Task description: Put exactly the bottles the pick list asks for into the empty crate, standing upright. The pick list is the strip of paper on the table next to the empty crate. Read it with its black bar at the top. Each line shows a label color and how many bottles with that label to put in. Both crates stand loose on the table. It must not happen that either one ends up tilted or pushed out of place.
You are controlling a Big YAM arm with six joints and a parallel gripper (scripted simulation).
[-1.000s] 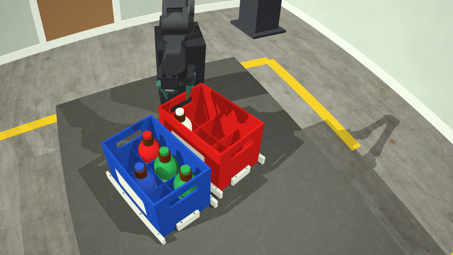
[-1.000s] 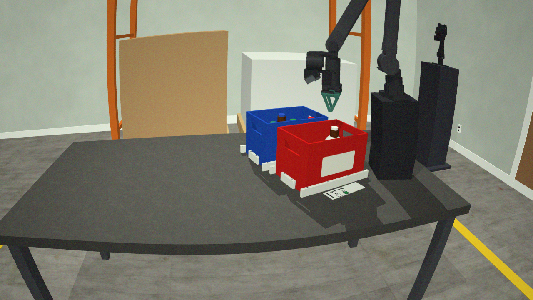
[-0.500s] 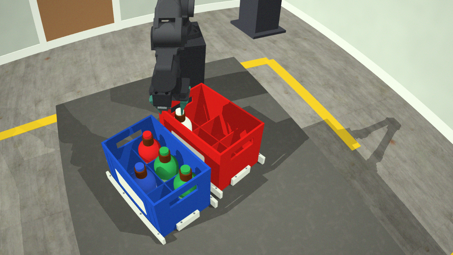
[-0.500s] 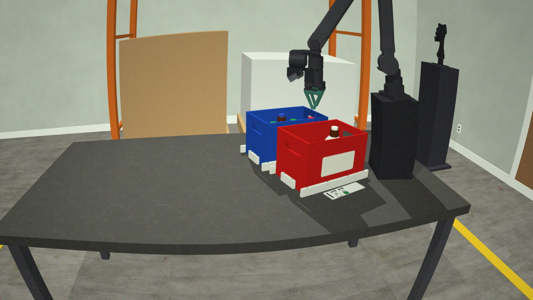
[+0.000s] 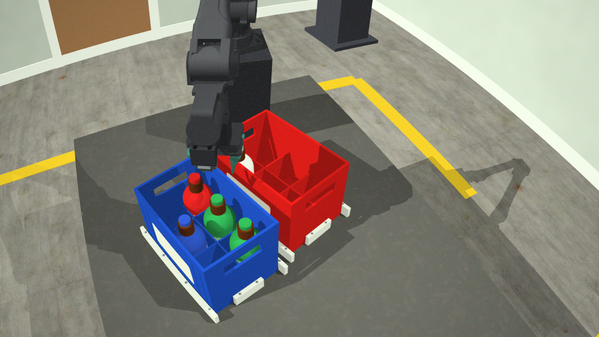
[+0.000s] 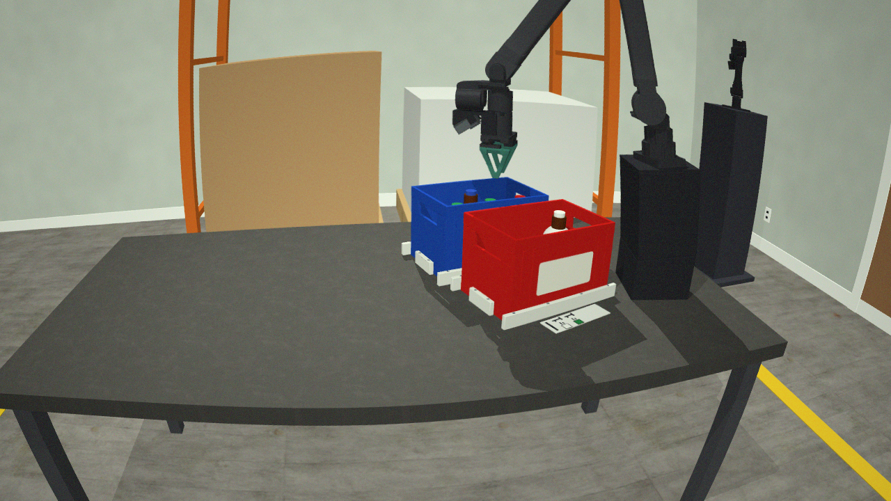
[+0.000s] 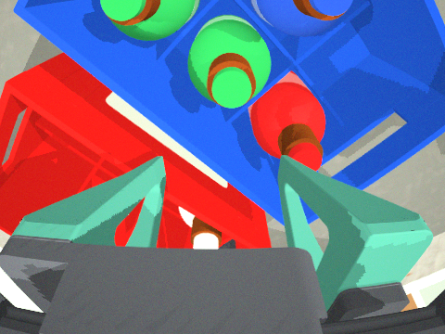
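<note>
Now: the green bottle 150 mm below my hand, 10 mm to the right of it and 10 mm ahead of it. The rest, counted from my hand: blue crate: 150 mm below, 60 mm to the right, 20 mm ahead; then red bottle: 150 mm below, 70 mm behind, 30 mm to the right; then blue bottle: 150 mm below, 100 mm to the right, 30 mm ahead.
</note>
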